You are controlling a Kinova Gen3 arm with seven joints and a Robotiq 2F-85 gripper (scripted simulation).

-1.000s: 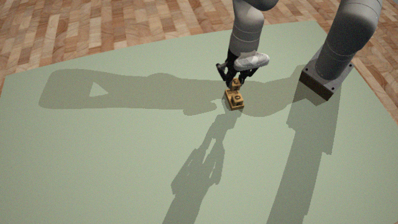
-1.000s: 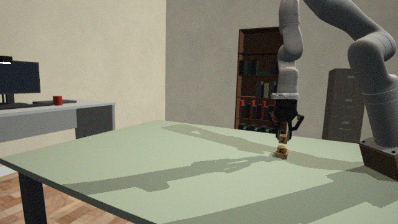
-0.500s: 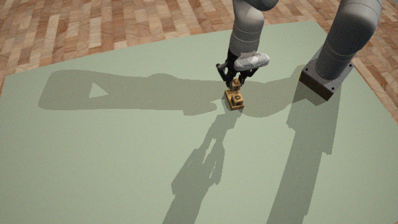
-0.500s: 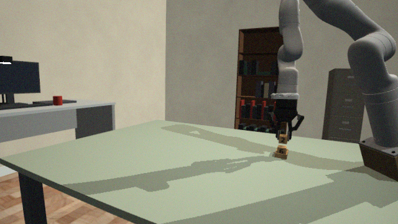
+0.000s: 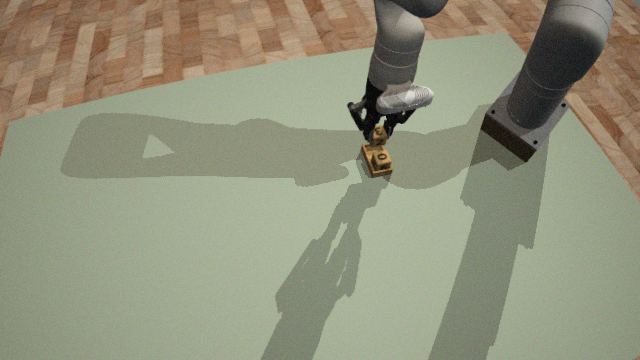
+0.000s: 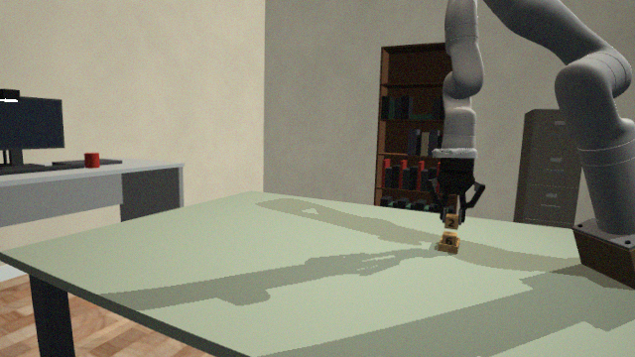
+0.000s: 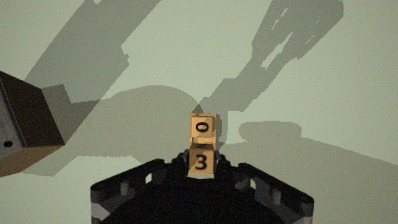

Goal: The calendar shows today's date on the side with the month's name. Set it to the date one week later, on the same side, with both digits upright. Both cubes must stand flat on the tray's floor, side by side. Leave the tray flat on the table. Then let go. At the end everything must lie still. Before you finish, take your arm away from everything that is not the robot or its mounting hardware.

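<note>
My gripper is now 10 mm above the cube. Also, from my hand: wooden tray (20 mm to the left, 60 mm below).
</note>
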